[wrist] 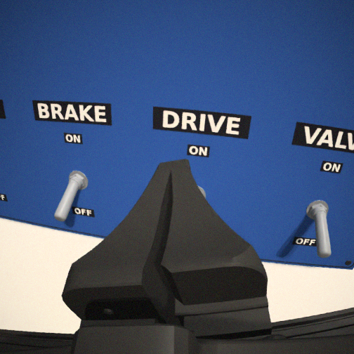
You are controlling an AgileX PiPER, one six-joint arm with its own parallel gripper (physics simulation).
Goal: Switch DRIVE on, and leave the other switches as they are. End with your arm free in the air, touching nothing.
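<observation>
The DRIVE label (201, 123) is on the blue panel in the middle of the wrist view, with its ON mark (198, 150) below. The DRIVE switch (202, 191) is mostly hidden behind my gripper; a small grey part of its mount shows at the right edge of the fingers, and its lever's position cannot be seen. My gripper (176, 177) is shut, its fingertips together just below and left of the ON mark. Whether it touches the lever cannot be seen. The BRAKE switch (69, 197) and the VALVE switch (322, 230) both point down toward OFF.
The blue panel (175, 55) fills the upper part of the view. Its lower edge runs below the switches, with a pale surface (35, 275) under it. The BRAKE lever stands left of the gripper and the VALVE lever right of it. Part of another OFF mark (3, 197) shows at the far left.
</observation>
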